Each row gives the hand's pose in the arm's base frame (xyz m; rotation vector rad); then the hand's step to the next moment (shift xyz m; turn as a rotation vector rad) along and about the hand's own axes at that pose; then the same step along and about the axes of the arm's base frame.
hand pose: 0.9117 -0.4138 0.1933 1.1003 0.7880 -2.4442
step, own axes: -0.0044 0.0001 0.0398 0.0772 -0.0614 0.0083
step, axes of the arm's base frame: -0.0199 -0.0241 0.0250 -0.0856 0.0368 -0.0333
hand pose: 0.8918 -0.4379 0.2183 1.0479 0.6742 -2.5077
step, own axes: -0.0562 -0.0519 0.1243 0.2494 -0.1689 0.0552
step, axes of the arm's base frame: -0.0579 -0.0176 0.1328 -0.2788 0.0790 -0.0989
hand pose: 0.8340 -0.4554 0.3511 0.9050 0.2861 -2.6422
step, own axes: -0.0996 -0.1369 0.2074 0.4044 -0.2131 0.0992
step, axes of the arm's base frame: -0.0925 0.0903 0.2345 -0.4349 0.0691 -0.1577
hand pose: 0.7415 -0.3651 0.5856 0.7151 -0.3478 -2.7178
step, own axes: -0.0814 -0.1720 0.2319 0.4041 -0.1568 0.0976
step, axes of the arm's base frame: -0.0909 0.2230 0.1788 -0.4208 0.0169 -0.1417
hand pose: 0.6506 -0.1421 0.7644 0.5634 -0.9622 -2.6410
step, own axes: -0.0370 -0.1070 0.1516 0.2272 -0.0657 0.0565
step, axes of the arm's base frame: -0.0478 0.1773 0.0457 -0.2346 -0.0062 -0.0637
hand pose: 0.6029 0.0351 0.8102 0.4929 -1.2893 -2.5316
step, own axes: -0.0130 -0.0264 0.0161 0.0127 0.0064 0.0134
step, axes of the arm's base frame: 0.0033 0.0317 -0.0103 -0.0166 0.0013 0.0103
